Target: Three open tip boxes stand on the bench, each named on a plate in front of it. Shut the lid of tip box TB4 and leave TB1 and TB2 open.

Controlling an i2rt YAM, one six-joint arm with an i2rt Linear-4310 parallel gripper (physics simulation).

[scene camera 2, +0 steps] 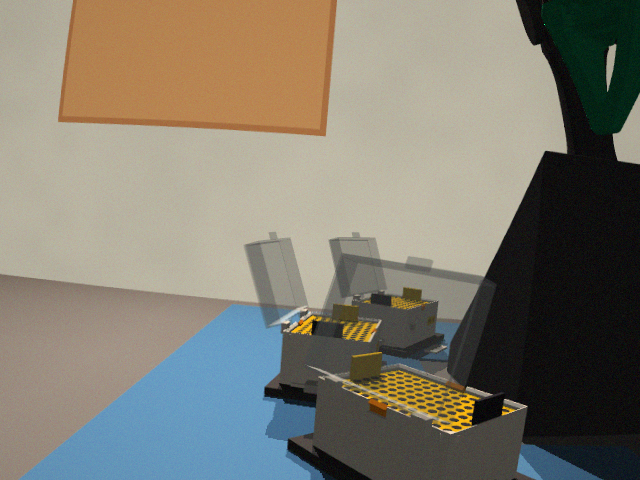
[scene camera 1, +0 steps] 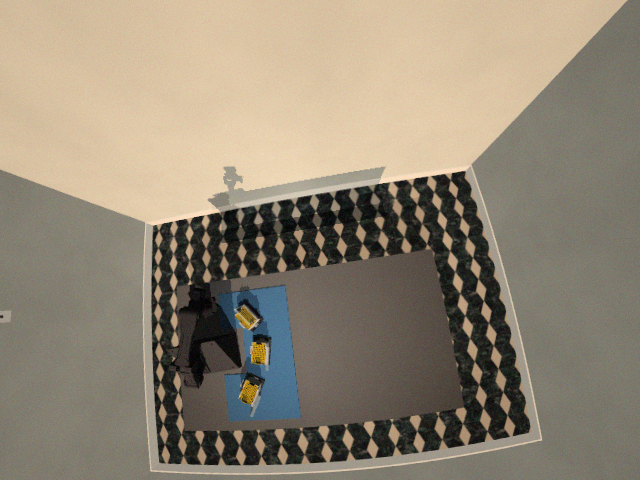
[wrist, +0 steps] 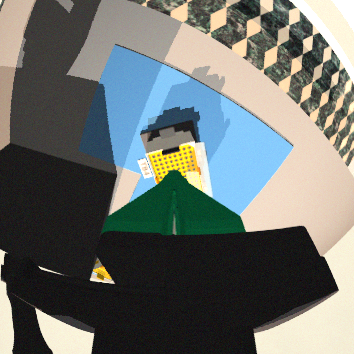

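Observation:
Tip box in sight. My gripper in sight, in the wrist view too.

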